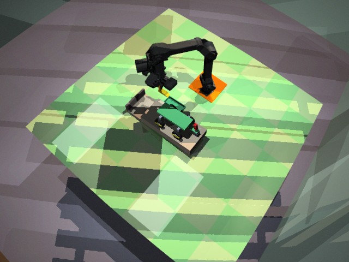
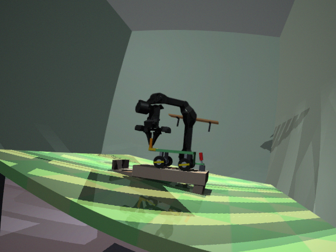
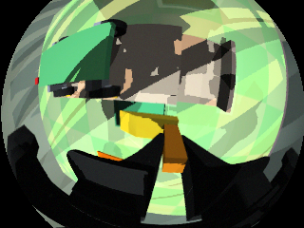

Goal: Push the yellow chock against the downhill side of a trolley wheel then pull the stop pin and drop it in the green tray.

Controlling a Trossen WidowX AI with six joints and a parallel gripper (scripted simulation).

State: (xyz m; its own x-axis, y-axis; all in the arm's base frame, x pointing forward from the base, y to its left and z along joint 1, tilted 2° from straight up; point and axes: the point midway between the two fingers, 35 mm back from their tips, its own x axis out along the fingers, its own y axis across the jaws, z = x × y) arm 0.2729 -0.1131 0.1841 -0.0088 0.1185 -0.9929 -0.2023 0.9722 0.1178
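Now: the red-headed stop pin 29 cm to the left of my gripper tip and 2 cm below it. From my gripper tip the other things lie so: green-decked trolley 18 cm to the left, 5 cm ahead, 4 cm below; raised stop block 12 cm below, 10 cm ahead, 9 cm to the right; yellow chock 2 cm to the left, 1 cm below.
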